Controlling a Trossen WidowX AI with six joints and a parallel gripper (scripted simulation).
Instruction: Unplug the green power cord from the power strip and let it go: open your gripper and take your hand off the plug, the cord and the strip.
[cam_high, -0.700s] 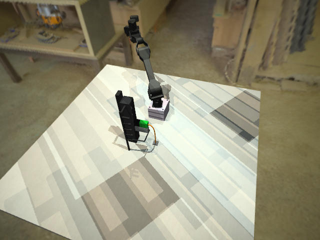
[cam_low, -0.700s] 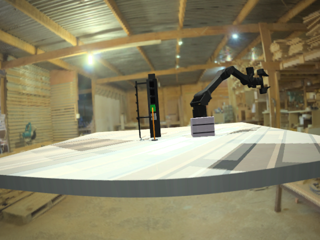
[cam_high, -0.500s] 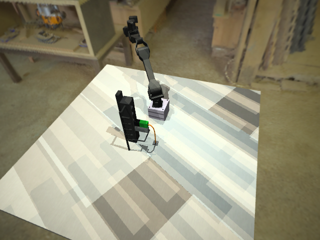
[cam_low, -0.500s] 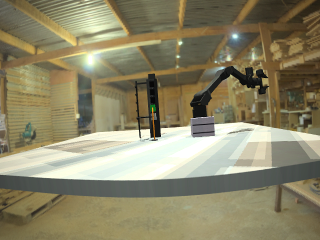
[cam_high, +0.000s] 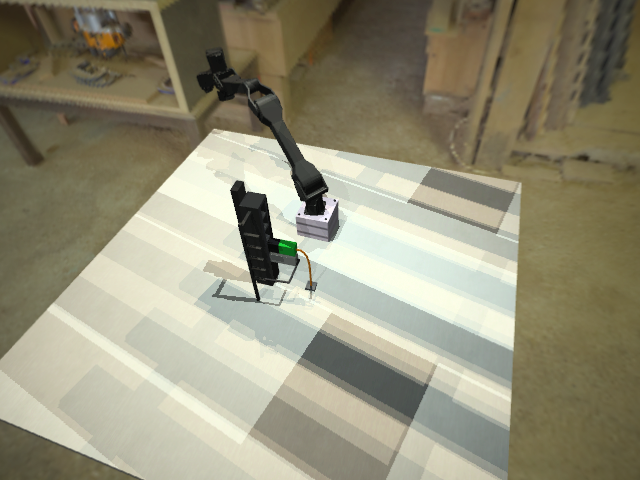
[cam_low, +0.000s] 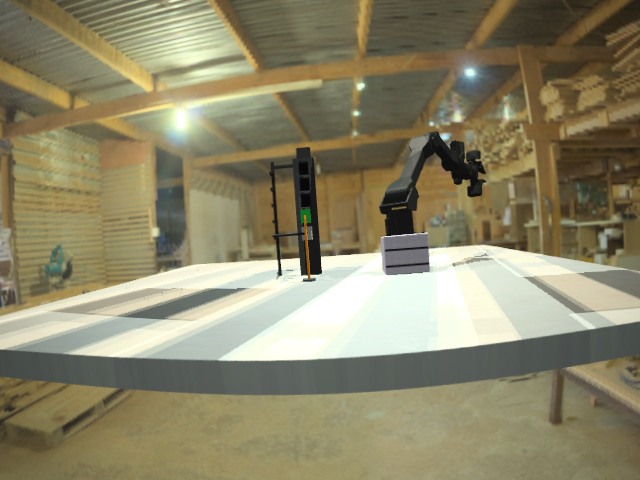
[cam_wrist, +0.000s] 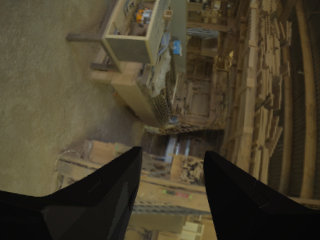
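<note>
Right now the green plug is 79 cm ahead of my gripper tip, 41 cm to the left of it and 12 cm below it.
</note>
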